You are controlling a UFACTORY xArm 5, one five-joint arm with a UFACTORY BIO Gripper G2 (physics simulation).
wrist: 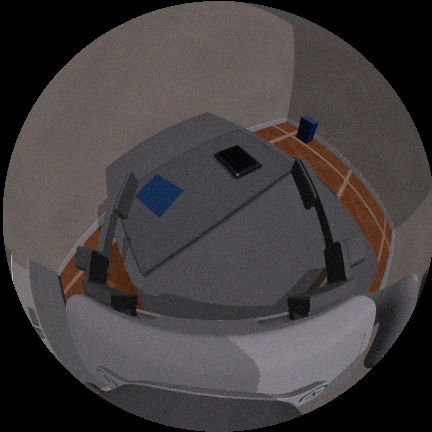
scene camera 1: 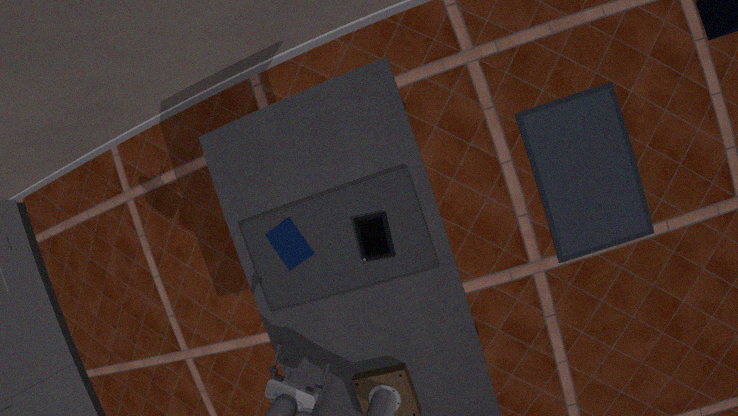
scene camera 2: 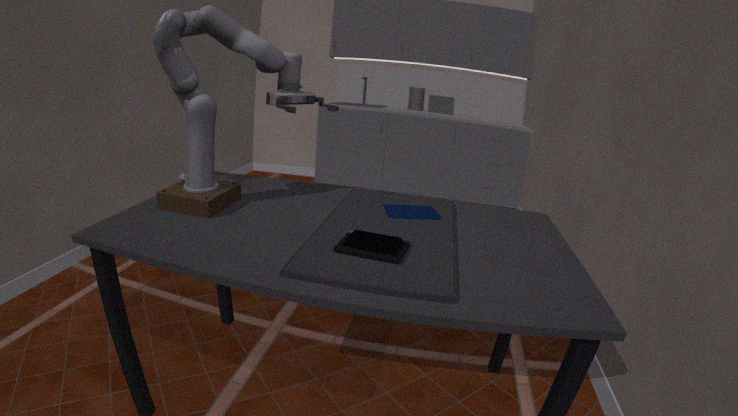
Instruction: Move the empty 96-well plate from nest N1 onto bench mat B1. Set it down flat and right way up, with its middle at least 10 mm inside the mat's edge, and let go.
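Frame: origin at the arm's base, x back, y right, z up, level; millimetres.
Where they show: hand, tool point: (wrist: 209, 183) (scene camera 1: 302, 358) (scene camera 2: 312, 108); arm's base, link origin: (scene camera 1: 384, 398) (scene camera 2: 201, 187).
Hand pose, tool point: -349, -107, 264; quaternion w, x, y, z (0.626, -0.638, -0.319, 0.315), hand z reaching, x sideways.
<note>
Each offset is from my tool point to the top centre of the thing, as dx, dy, dz. Level surfaces: height alone.
The black 96-well plate {-259, +279, -282} (scene camera 1: 373, 235) (scene camera 2: 373, 241) (wrist: 238, 159) sits flat in the dark nest N1 {-259, +279, -293} (scene camera 1: 390, 242) (scene camera 2: 361, 254) (wrist: 250, 169). Its wells are too dark to make out. The blue bench mat B1 {dz -306} (scene camera 1: 289, 243) (scene camera 2: 411, 211) (wrist: 159, 195) lies flat, apart from the nest, with nothing on it. My gripper (scene camera 1: 302, 356) (scene camera 2: 311, 109) (wrist: 215, 170) is open and empty, high above the table on the robot-base side, well away from both the plate and the mat.
Nest and mat are on a thin grey board {dz -308} (scene camera 1: 330, 279) (scene camera 2: 320, 268) (wrist: 200, 210) on the grey table {dz -321} (scene camera 1: 310, 129) (scene camera 2: 506, 248). The arm's wooden base block (scene camera 1: 410, 382) (scene camera 2: 186, 201) stands at one end. A kitchen counter (scene camera 2: 413, 149) stands behind the table.
</note>
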